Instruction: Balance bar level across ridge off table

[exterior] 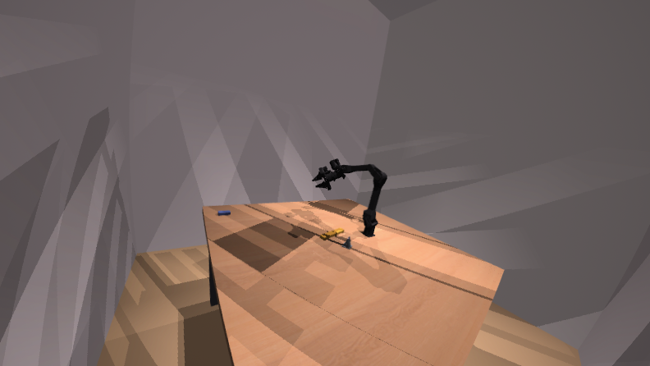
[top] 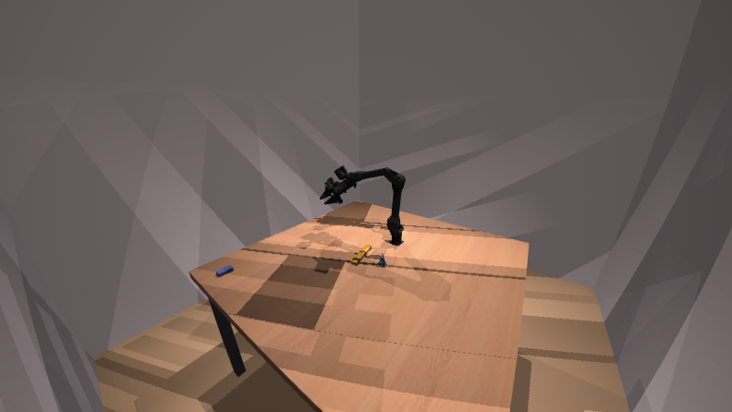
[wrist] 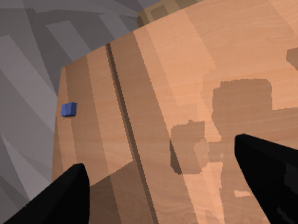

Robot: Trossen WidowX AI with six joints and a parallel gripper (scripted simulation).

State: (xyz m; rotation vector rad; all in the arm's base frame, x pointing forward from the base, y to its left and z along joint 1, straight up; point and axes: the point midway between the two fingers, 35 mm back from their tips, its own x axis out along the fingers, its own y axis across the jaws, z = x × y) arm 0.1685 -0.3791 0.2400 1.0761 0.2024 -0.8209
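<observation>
Right now the yellow bar is 32 cm to the left of my gripper tip, 21 cm below it and 4 cm ahead of it. Round my gripper tip: small blue block (55 cm ahead, 21 cm below, 10 cm to the right).
</observation>
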